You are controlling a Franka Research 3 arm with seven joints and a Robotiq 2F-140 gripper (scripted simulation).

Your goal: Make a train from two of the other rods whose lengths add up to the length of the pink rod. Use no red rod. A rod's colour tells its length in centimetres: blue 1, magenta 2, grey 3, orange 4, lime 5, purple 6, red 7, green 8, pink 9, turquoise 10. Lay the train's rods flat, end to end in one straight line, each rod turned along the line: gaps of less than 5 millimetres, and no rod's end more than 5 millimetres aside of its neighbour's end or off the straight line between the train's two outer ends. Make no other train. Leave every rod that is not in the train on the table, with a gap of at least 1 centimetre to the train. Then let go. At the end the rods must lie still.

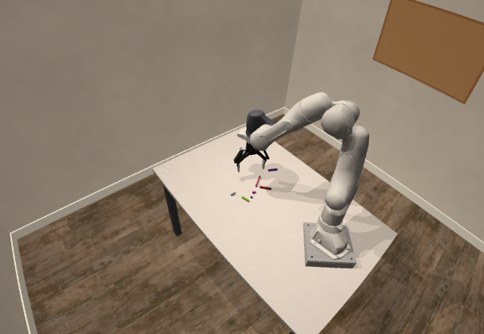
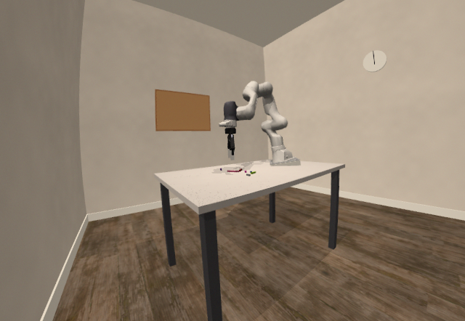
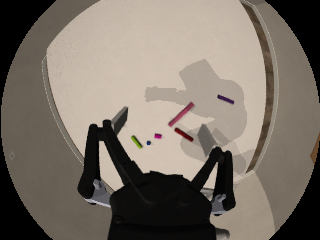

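The purple rod lies 18 cm to the right of my hand and 11 cm below it. Round my hand: red rod: 10 cm behind, 5 cm to the right, 11 cm below; then pink rod: 3 cm behind, 4 cm to the right, 11 cm below; then magenta rod: 9 cm behind, 3 cm to the left, 11 cm below.
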